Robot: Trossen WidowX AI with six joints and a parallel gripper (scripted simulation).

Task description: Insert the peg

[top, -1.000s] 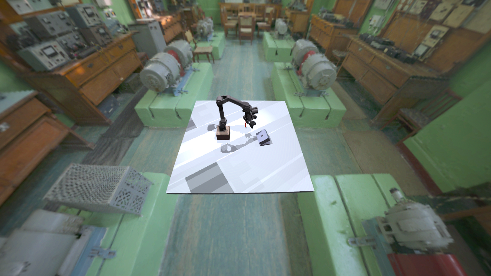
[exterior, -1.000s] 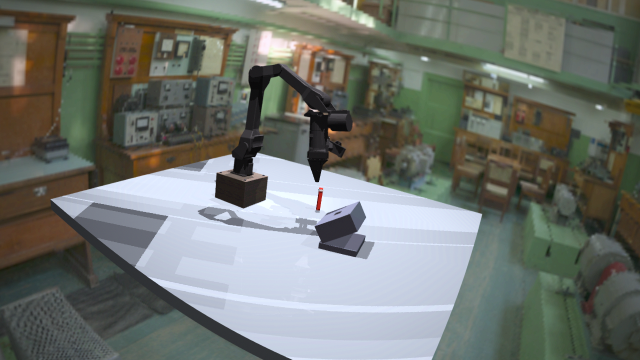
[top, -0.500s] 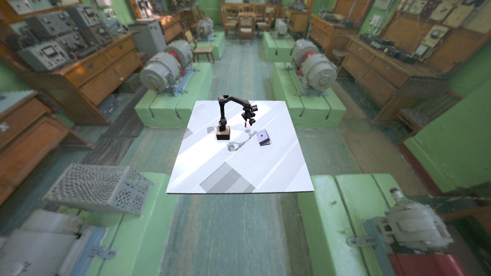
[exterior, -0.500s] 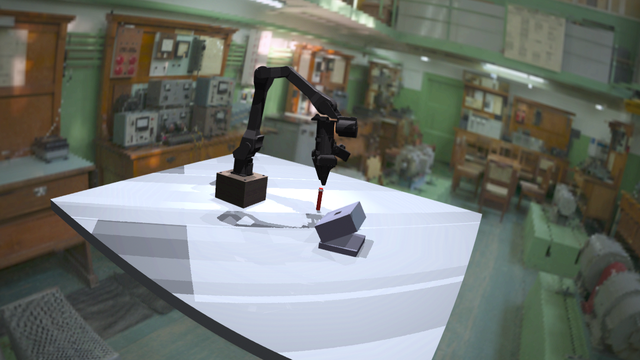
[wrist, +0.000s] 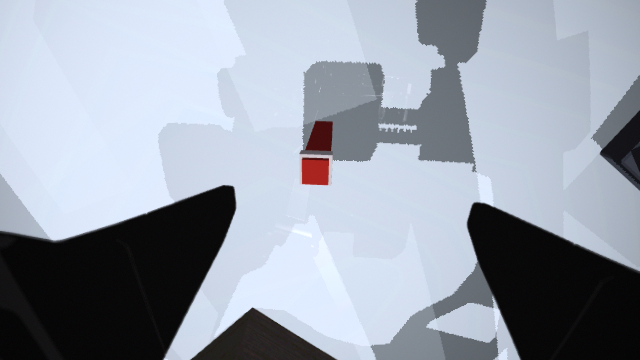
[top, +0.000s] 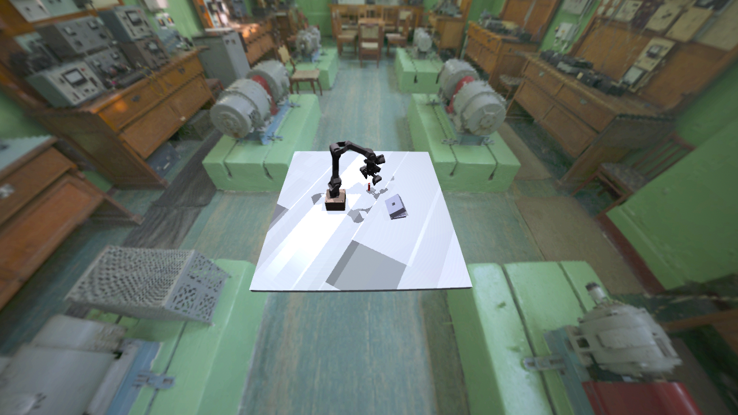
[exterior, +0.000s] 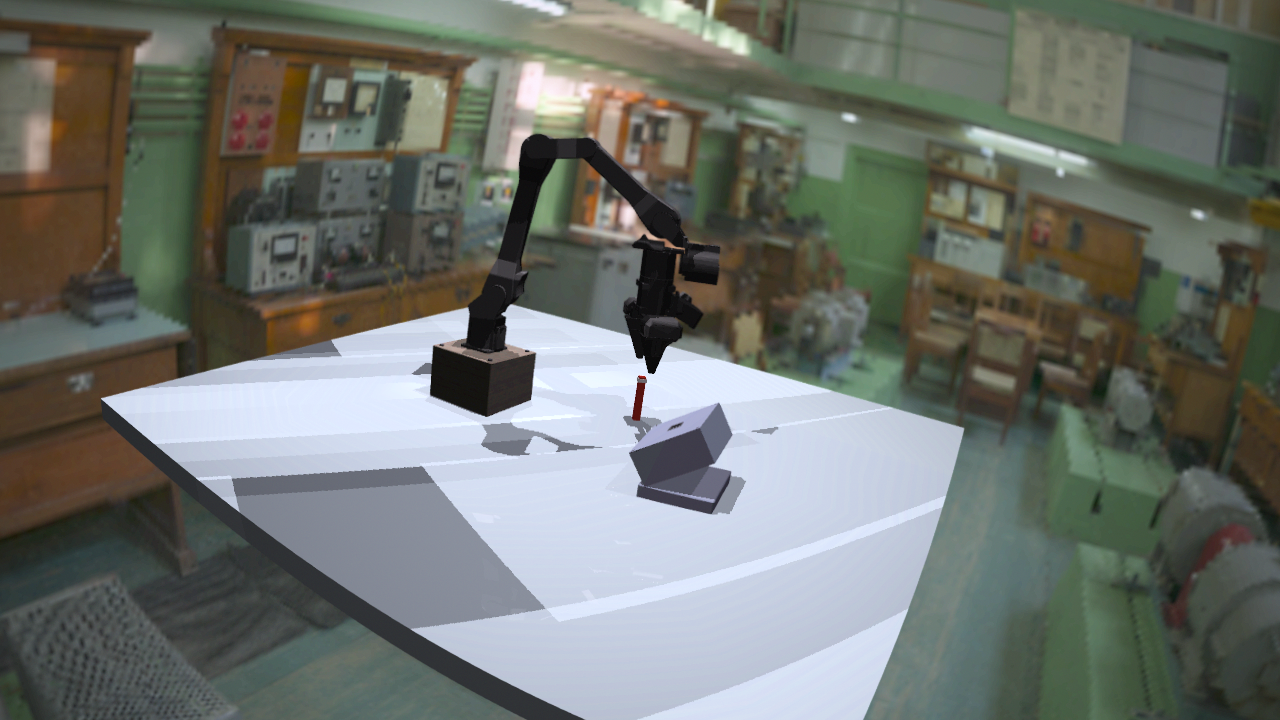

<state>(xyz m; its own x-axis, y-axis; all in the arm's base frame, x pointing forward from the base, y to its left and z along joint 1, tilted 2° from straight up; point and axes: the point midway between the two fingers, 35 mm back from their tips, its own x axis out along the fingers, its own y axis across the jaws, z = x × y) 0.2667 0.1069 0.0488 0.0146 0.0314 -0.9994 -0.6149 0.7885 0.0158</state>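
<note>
The red square peg is 50 mm below my gripper tip, 10 mm to the left of it and 10 mm behind it. The rest, counted from my gripper tip: flat foot plate: 210 mm to the right, 180 mm ahead, 100 mm below; panel block: 210 mm to the right, 170 mm ahead, 30 mm below.
</note>
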